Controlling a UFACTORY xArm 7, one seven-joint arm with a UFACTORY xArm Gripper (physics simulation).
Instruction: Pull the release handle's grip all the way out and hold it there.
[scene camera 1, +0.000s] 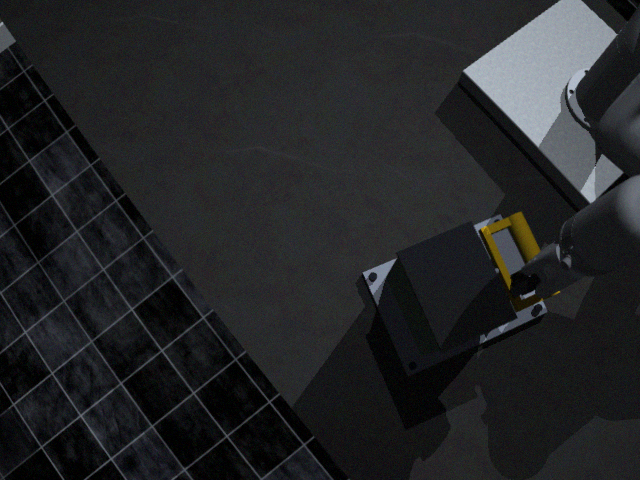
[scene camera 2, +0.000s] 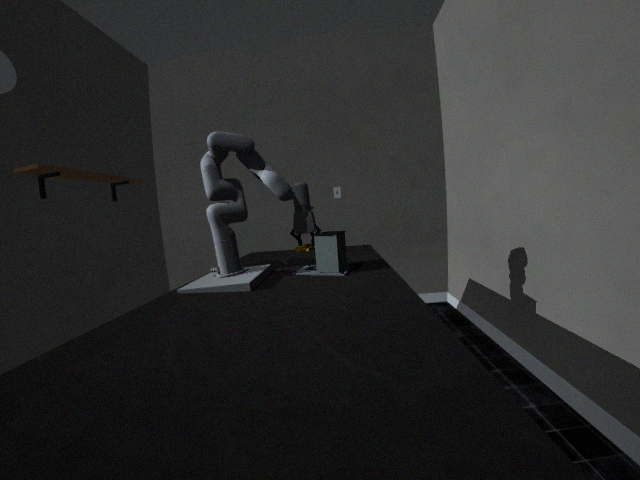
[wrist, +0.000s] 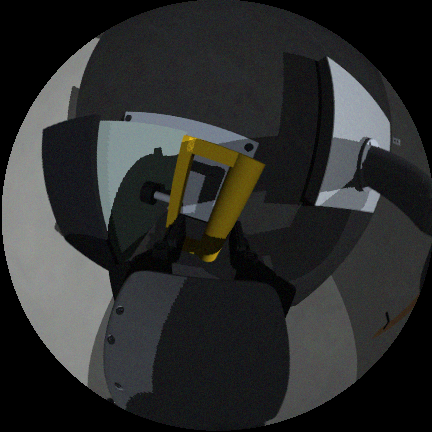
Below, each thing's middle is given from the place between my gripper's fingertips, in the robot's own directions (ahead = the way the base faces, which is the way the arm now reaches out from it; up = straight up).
Right now the grey base plate (scene camera 1: 411, 359) is 100 mm below my hand, 70 mm ahead of it and 60 mm to the right of it.
